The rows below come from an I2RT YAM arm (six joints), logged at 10 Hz.
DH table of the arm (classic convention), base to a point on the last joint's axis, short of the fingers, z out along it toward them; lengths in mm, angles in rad. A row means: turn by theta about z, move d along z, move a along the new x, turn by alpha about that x. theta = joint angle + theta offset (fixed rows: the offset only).
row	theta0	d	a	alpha
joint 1	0	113.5	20	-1.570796
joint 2	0	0	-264	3.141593
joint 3	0.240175	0	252.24	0
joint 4	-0.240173	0	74	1.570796
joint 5	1.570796	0	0	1.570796
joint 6	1.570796	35.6	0	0
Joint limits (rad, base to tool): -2.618..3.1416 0..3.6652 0..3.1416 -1.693..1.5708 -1.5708..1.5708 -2.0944..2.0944
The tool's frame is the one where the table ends.
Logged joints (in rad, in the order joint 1, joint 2, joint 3, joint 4, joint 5, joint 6), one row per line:
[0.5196 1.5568 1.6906 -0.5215 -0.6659 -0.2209]
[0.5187 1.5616 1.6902 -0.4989 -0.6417 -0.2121]
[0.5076 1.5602 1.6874 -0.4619 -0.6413 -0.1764]
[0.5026 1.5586 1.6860 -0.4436 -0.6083 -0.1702]
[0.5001 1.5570 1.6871 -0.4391 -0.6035 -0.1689]
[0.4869 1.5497 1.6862 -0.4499 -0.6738 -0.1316]
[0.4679 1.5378 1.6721 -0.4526 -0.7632 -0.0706]
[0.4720 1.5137 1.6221 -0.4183 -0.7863 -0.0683]
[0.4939 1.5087 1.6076 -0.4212 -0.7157 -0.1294]
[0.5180 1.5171 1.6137 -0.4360 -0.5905 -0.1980]
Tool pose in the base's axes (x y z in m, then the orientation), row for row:
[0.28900 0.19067 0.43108 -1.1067 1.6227 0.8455]
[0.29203 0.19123 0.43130 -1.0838 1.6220 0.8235]
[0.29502 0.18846 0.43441 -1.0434 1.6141 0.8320]
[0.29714 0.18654 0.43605 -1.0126 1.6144 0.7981]
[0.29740 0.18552 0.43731 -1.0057 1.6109 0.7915]
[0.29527 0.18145 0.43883 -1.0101 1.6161 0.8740]
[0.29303 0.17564 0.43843 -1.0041 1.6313 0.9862]
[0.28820 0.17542 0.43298 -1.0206 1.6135 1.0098]
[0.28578 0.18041 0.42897 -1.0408 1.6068 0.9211]
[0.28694 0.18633 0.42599 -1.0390 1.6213 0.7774]
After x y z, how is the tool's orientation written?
As a rotation vector, in radians.
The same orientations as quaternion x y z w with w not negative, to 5 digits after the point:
[-0.45378 0.66536 0.34668 0.48082]
[-0.44619 0.66776 0.33903 0.48998]
[-0.43145 0.66743 0.34403 0.50003]
[-0.42093 0.67110 0.33177 0.51222]
[-0.41874 0.67072 0.32955 0.51593]
[-0.41749 0.66797 0.36124 0.49902]
[-0.41043 0.66680 0.40311 0.47374]
[-0.41674 0.65884 0.41233 0.47142]
[-0.42791 0.66061 0.37870 0.48691]
[-0.43106 0.67264 0.32253 0.50766]

